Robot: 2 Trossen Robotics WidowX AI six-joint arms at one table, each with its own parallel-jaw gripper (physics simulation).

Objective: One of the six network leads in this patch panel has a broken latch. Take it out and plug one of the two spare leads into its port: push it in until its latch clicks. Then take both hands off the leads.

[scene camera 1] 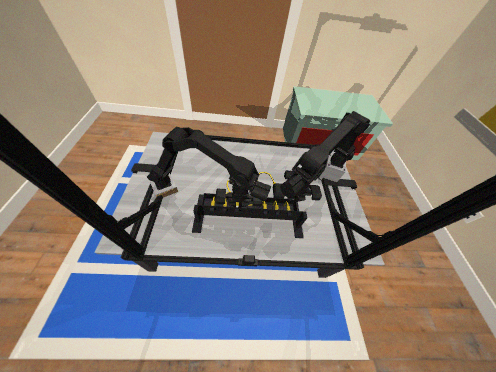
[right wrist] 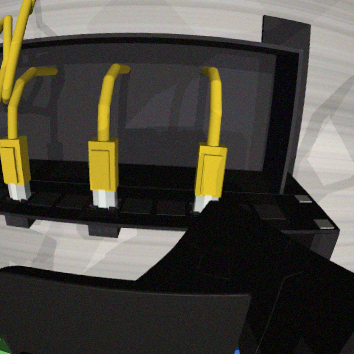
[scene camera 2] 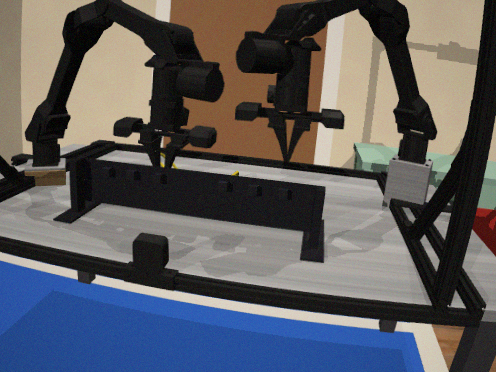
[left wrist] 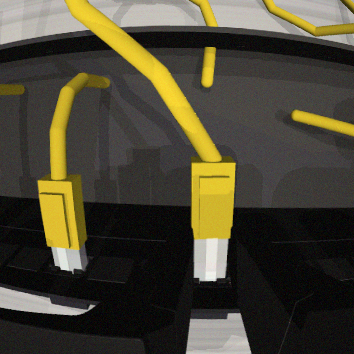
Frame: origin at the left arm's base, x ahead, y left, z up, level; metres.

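Where they show: left gripper, fingertip midpoint: [scene camera 1: 237, 206] [scene camera 2: 162, 175] [left wrist: 209, 236]; right gripper, fingertip midpoint: [scene camera 1: 291, 202] [right wrist: 219, 212] [scene camera 2: 286, 162]; left arm's base, link origin: [scene camera 1: 162, 183] [scene camera 2: 45, 163]; right arm's base, link origin: [scene camera 1: 336, 162] [scene camera 2: 412, 160].
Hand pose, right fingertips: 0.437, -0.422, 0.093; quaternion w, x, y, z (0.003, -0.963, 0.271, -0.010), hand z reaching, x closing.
Observation:
Each offset is from my right fingertips to the top centre of the thing, as dx, dy, dz. "spot": to the spot under its first point.
The black patch panel {-0.143, +0.087, -0.028} [scene camera 1: 246, 212] [scene camera 2: 209, 199] [left wrist: 281, 147] [right wrist: 158, 105] stands across the middle of the table. My left gripper [scene camera 1: 243, 199] [scene camera 2: 161, 166] [left wrist: 209, 236] is shut on a yellow lead's plug {-0.197, +0.119, -0.041} [left wrist: 212, 204]. The plug stands upright with its white tip in a port. Its cable {spot: -0.185, +0.169, -0.043} [left wrist: 158, 77] rises to the upper left. Another plugged lead {-0.246, +0.142, -0.042} [left wrist: 63, 214] stands to its left. My right gripper [scene camera 1: 287, 195] [scene camera 2: 288, 156] [right wrist: 219, 212] is shut and empty just above the panel's right part, beside the rightmost of three plugged leads {-0.005, -0.012, -0.043} [right wrist: 211, 170] {-0.051, +0.017, -0.042} [right wrist: 102, 168] {spot: -0.086, +0.054, -0.046} [right wrist: 15, 159].
Loose yellow cable ends {spot: -0.166, +0.168, -0.106} [left wrist: 207, 67] {spot: -0.129, +0.118, -0.094} [left wrist: 323, 121] hang behind the panel. A black frame [scene camera 1: 246, 260] [scene camera 2: 283, 295] rims the table, with a small block [scene camera 2: 150, 251] on its front rail. A mint cabinet [scene camera 1: 335, 111] [scene camera 2: 376, 155] stands at the back right.

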